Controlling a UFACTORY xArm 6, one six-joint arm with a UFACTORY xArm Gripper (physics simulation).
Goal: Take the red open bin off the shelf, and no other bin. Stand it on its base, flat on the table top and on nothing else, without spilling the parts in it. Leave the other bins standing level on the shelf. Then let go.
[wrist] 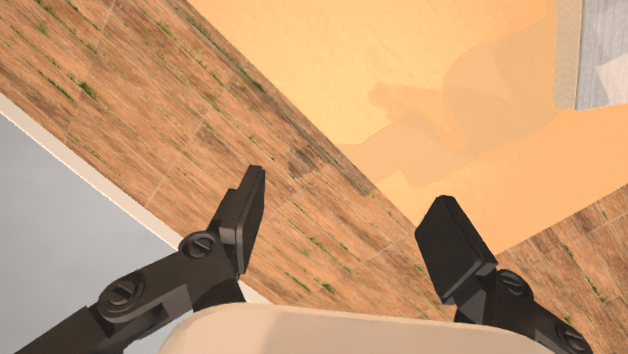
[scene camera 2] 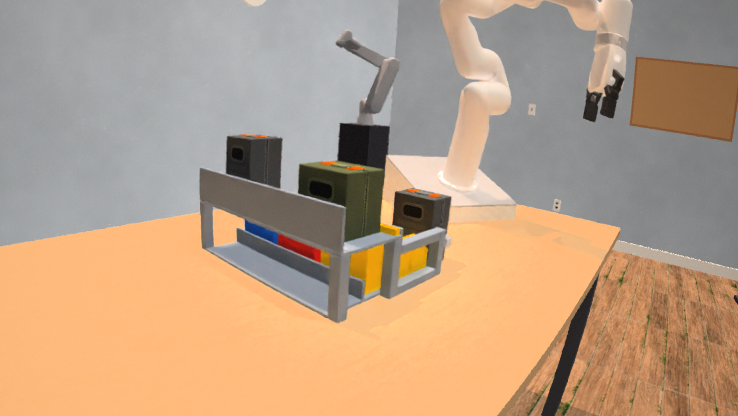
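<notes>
Through scene camera 2 I can see my gripper [scene camera 2: 597, 118], and a yellow bin [scene camera 2: 367, 265] is there too. The wrist view gives me my gripper [wrist: 346, 202] again, but the yellow bin is out of frame in the wrist view.
</notes>
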